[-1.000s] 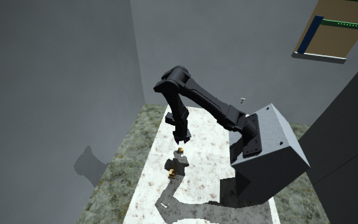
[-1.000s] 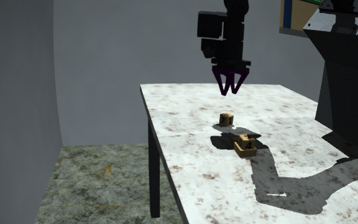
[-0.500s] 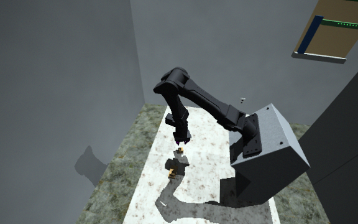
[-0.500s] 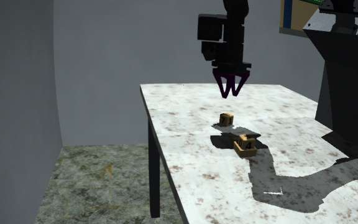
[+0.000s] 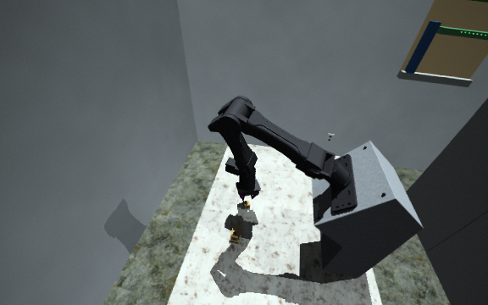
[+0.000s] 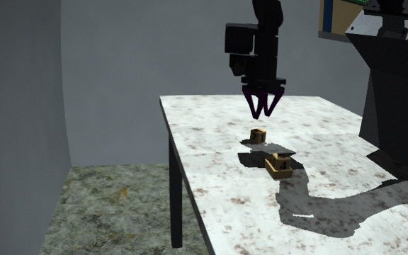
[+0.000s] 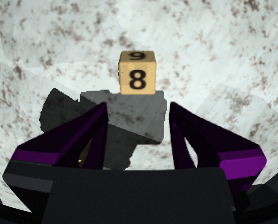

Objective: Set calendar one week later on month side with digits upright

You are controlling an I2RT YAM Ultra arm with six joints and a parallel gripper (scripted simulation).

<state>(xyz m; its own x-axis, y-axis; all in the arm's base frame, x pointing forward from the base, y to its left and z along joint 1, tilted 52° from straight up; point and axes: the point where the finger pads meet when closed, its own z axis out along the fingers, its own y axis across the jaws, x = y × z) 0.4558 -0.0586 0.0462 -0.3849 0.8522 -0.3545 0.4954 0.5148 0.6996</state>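
Right now my hand is 60 mm above the wooden digit cube.
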